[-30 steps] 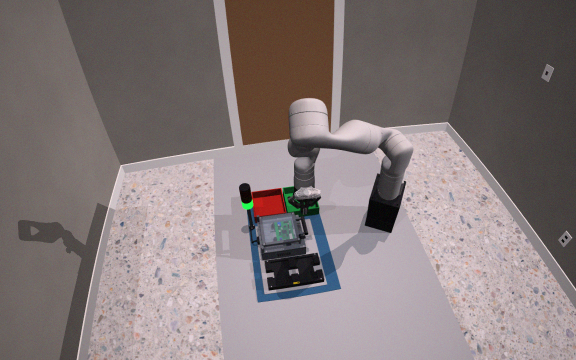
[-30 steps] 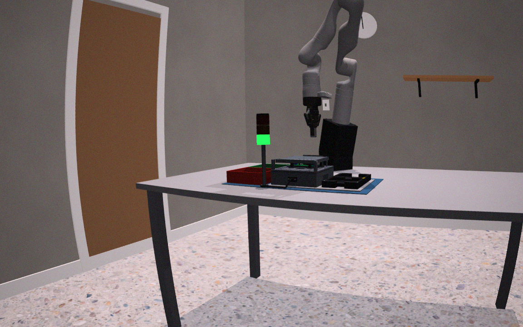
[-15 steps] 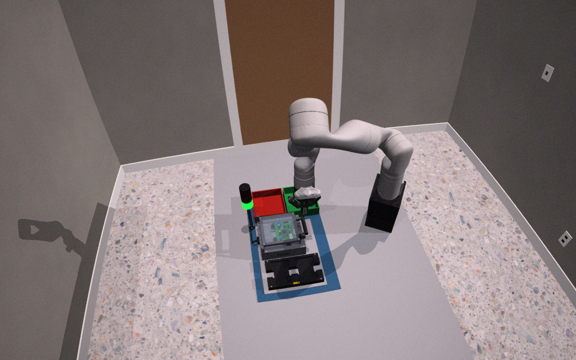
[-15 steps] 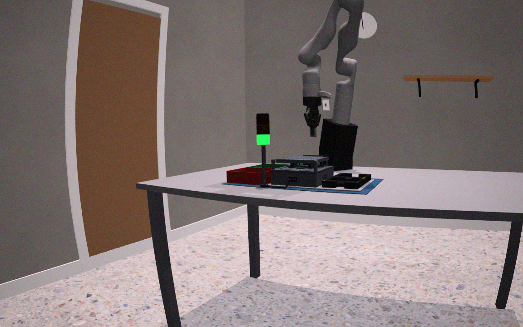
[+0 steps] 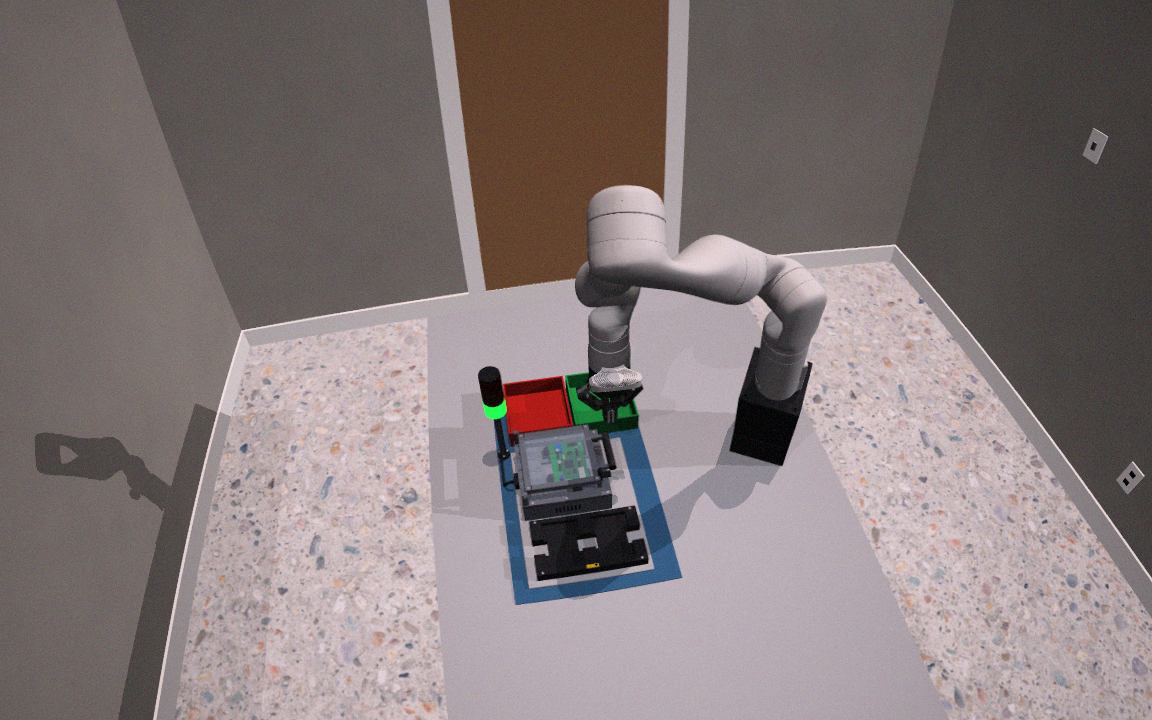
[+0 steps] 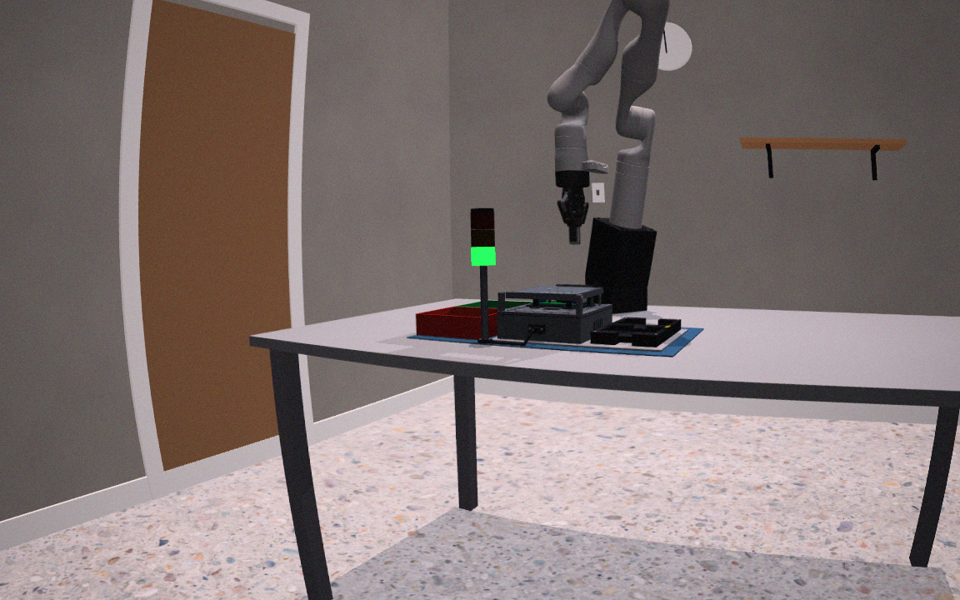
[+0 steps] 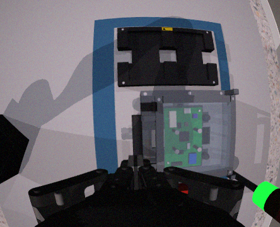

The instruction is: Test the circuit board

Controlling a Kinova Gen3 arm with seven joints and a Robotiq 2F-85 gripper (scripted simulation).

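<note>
My gripper is now 2 cm short of the latch hook, 6 cm to the right of it and 11 cm above it. The rest, counted from my hand: green circuit board 9 cm ahead, 1 cm to the left, 13 cm below; then green bin 20 cm to the right, 19 cm below; then lid 9 cm ahead, 1 cm to the left, 11 cm below.
</note>
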